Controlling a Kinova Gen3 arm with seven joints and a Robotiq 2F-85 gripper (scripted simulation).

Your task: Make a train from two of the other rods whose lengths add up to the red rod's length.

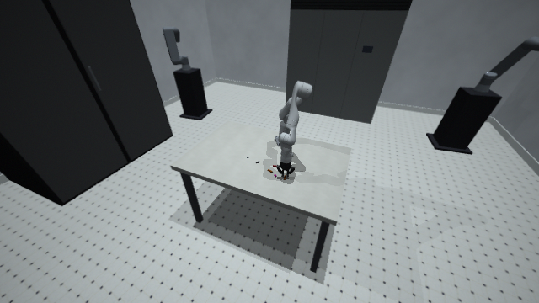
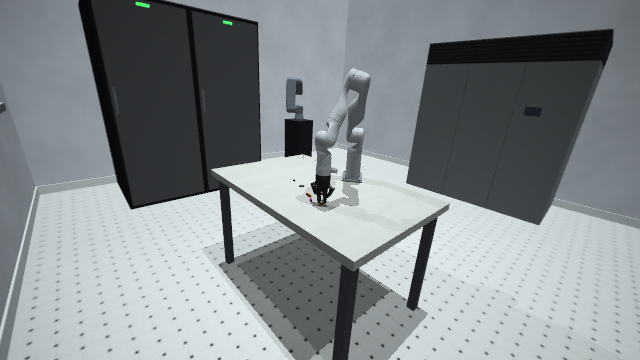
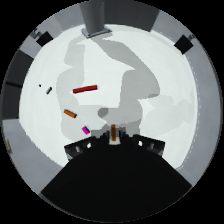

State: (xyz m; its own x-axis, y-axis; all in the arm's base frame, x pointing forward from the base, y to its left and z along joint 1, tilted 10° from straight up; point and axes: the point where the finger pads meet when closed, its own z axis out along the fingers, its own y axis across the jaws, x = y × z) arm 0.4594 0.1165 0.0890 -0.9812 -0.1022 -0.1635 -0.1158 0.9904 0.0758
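My gripper is now 250 mm to the left of the grey rod, 110 mm past it and 20 mm above it. Also, from my hand: magenta rod: 70 mm to the right, 20 mm below; red rod: 110 mm behind, 90 mm to the right, 20 mm below; tiny blue rod: 350 mm to the right, 150 mm behind, 20 mm below.
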